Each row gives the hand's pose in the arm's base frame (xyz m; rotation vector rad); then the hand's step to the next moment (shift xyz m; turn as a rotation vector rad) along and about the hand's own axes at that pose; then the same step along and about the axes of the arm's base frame.
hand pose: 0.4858 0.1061 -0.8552 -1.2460 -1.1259 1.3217
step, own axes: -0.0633 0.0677 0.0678 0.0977 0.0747 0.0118
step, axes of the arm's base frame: -0.0702 -0.0709 -0.0568 -0.0169 0.0888 -0.0842
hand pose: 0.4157 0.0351 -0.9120 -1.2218 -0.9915 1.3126
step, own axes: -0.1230 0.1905 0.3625 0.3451 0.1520 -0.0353
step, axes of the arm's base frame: -0.3932 -0.1165 -0.1209 0.0328 0.3209 -0.1984
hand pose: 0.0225 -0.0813 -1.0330 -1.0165 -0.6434 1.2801
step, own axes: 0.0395 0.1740 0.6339 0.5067 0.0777 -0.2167
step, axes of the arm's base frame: -0.6174 0.1937 0.1222 0.2575 0.4334 -0.2358
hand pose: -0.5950 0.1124 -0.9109 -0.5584 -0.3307 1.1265
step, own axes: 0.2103 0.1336 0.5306 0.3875 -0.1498 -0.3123
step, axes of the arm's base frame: -0.2909 0.3684 0.3511 0.4308 0.2286 -0.1798
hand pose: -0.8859 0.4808 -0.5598 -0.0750 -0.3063 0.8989
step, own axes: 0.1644 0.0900 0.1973 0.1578 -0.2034 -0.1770
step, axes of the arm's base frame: -0.0304 0.1717 0.2089 0.2980 0.0075 -0.0934
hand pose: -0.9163 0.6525 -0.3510 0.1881 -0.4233 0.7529
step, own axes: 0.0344 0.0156 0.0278 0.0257 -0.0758 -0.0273
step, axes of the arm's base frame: 0.0031 0.0239 0.0403 0.0778 -0.0299 -0.0145
